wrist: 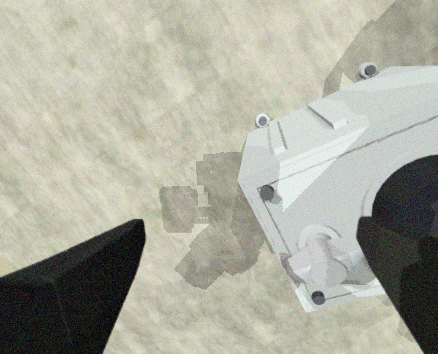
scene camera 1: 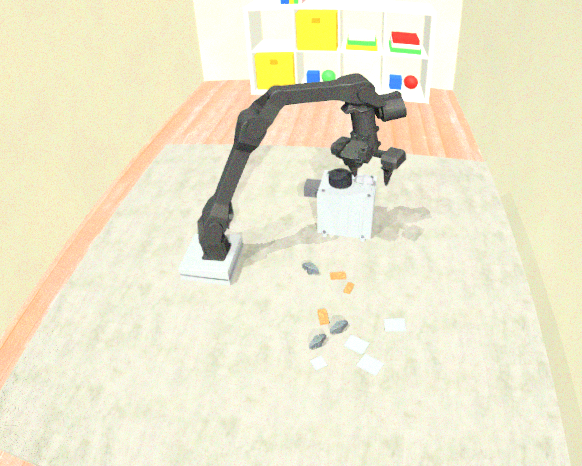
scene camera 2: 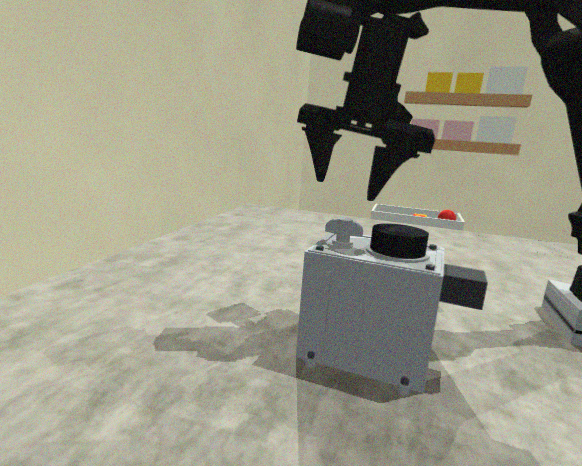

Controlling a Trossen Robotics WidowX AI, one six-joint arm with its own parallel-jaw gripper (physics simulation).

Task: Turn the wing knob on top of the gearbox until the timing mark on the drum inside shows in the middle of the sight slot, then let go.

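Frame: origin at the arm's base, x left, y back, z up, level; millimetres.
Seen in the pictures: gripper, fingertip midpoint: (wrist: pixel 250 228) (scene camera 1: pixel 370 180) (scene camera 2: pixel 343 190); arm's base at its link origin: (scene camera 1: pixel 216 251).
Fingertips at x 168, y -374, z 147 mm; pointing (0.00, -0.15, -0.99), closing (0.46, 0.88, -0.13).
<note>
Pixels of each thing's middle, then the offset from my fingertips to it. "*": a spot on its surface instead. Level surfaces: height alone.
- pale grey gearbox at the middle of its body: (wrist: pixel 390 173) (scene camera 2: pixel 391 291) (scene camera 1: pixel 339 198) dz -109, dx +61, dy +85 mm
- round black cap at a spot on its surface: (wrist: pixel 412 200) (scene camera 1: pixel 345 180) * dz -30, dx +35, dy +69 mm
- dark block at a spot on its surface: (scene camera 2: pixel 465 287) * dz -79, dx +85, dy +162 mm
- mat at its surface level: dz -195 mm
The pale grey gearbox (scene camera 1: pixel 346 212) (scene camera 2: pixel 370 312) (wrist: pixel 345 180) stands upright on the mat. Its wing knob (scene camera 1: pixel 365 179) (scene camera 2: pixel 344 228) (wrist: pixel 326 265) is on the top near one edge, beside a round black cap (scene camera 1: pixel 340 178) (scene camera 2: pixel 399 241) (wrist: pixel 412 200). My gripper (scene camera 1: pixel 370 179) (scene camera 2: pixel 345 190) (wrist: pixel 250 228) is open and empty, pointing down above the gearbox top. In scene camera 2 the fingertips are above the knob, with a gap. In the wrist view the knob shows between the fingers, much nearer the right finger. I cannot make out the sight slot or the timing mark.
A dark block (scene camera 1: pixel 312 188) (scene camera 2: pixel 465 287) juts from the gearbox's side. Orange dominoes (scene camera 1: pixel 338 275), grey stones (scene camera 1: pixel 338 327) and white tiles (scene camera 1: pixel 370 364) lie on the mat (scene camera 1: pixel 200 375). A white tray (scene camera 2: pixel 400 218) with a red ball (scene camera 2: pixel 447 215) stands behind in scene camera 2.
</note>
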